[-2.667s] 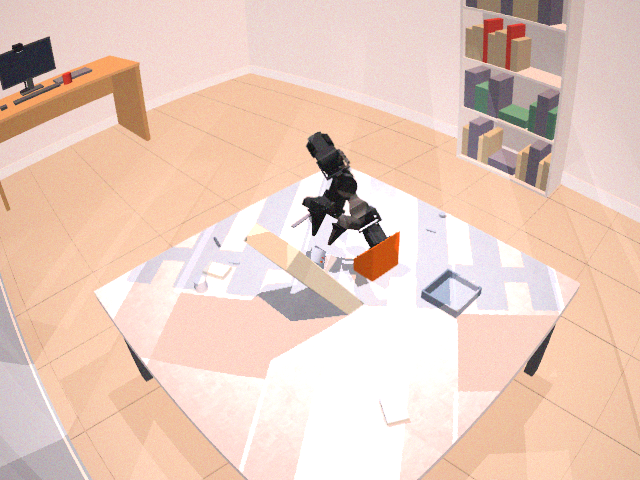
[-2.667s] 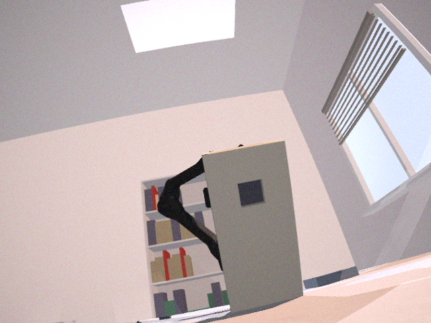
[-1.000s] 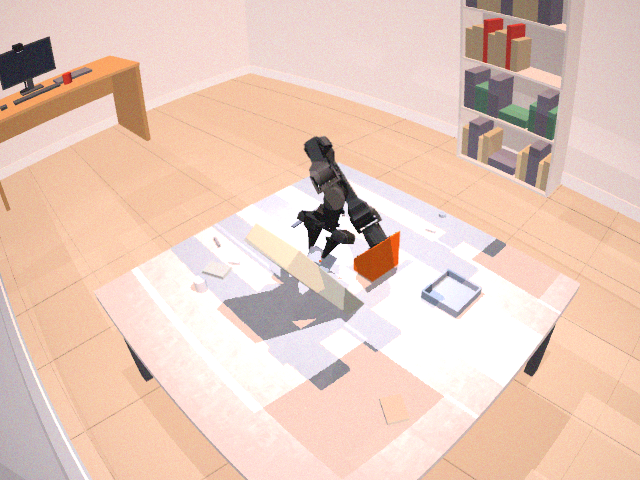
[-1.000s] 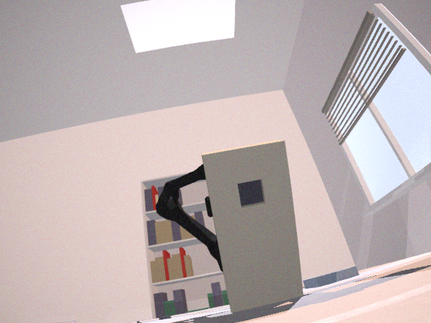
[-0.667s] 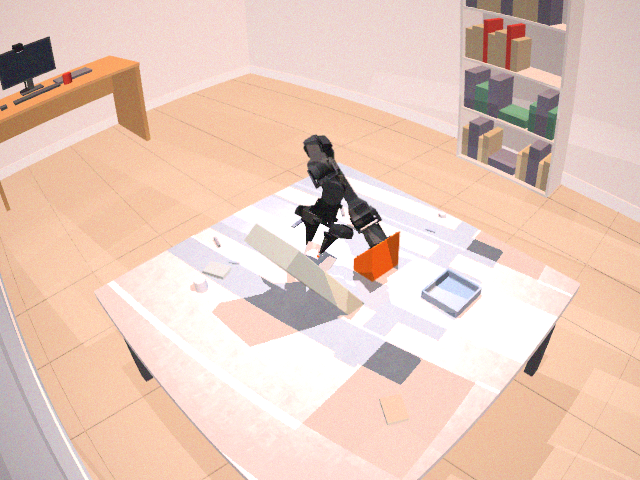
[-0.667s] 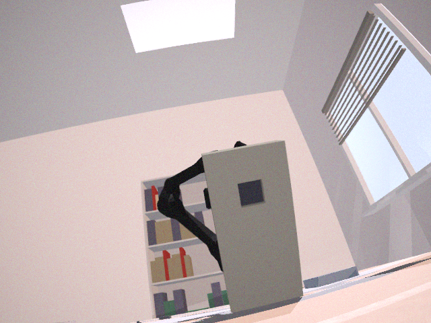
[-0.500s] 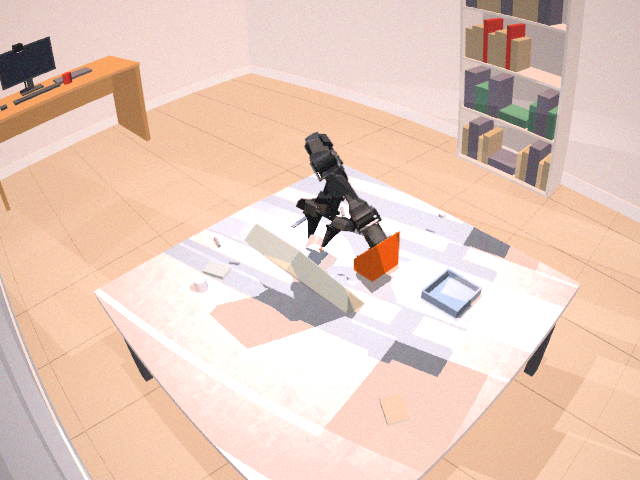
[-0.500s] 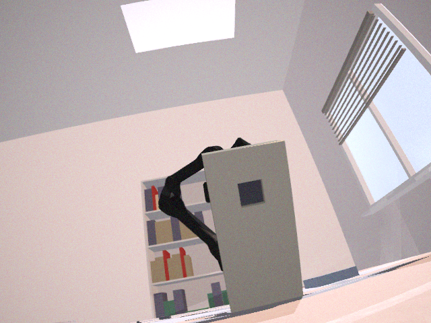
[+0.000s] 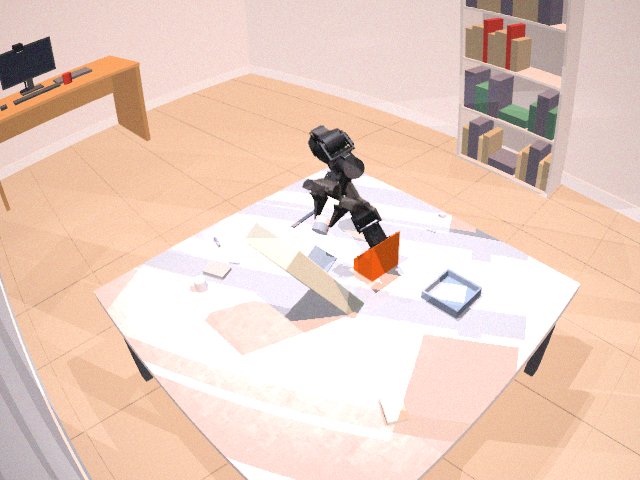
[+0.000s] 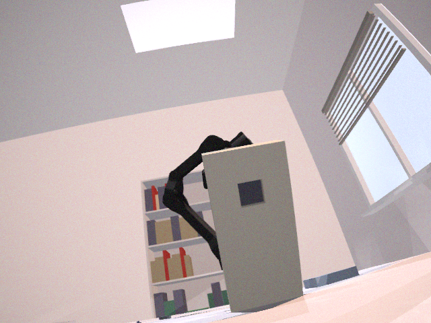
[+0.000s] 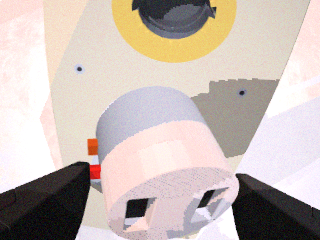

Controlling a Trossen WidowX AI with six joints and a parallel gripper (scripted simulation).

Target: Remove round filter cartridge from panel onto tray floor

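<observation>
Now: gripper tip 270 mm past the blue-grey tray, 310 mm to the right of it and 290 mm above it. From my gripper tip the other things lie so: beige service panel 70 mm ahead, 10 mm to the right, 120 mm below; round filter cartridge right at my gripper tip.
</observation>
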